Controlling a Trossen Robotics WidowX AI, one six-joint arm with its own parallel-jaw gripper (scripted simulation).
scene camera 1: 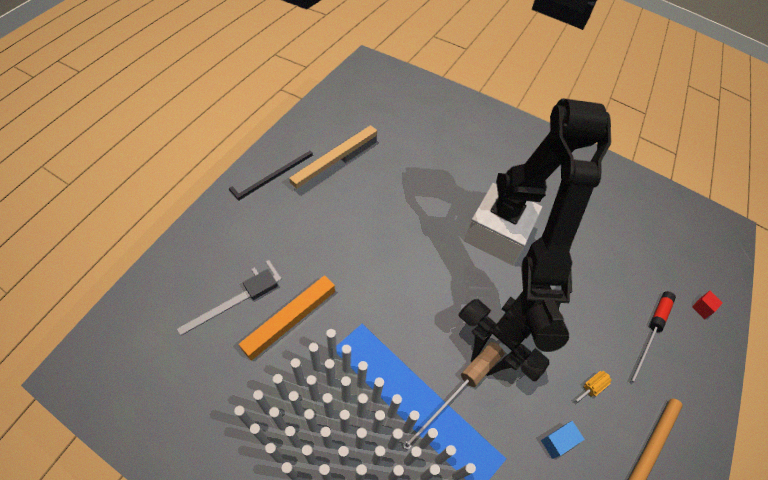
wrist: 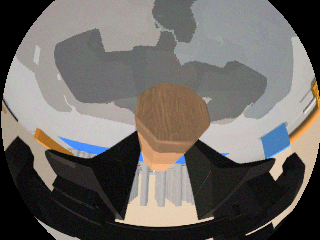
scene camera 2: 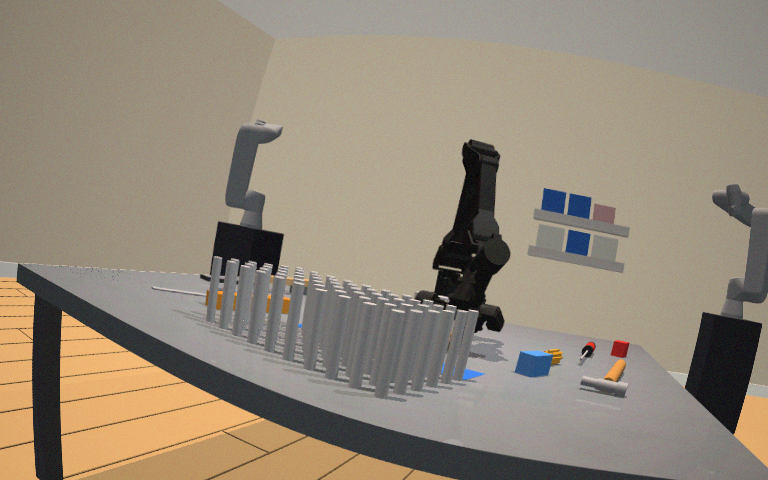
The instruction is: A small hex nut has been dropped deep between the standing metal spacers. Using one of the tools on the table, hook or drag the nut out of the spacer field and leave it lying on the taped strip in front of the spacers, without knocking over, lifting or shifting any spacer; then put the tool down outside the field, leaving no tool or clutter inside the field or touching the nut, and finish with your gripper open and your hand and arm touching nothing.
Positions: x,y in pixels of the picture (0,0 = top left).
Scene:
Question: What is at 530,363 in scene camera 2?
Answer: A blue block.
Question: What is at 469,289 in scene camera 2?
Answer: The gripper.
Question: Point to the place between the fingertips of the gripper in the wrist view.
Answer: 163,135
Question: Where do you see an orange bar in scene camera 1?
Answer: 301,306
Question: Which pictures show the gripper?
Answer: Scene camera 1, the wrist view and scene camera 2: all of them.

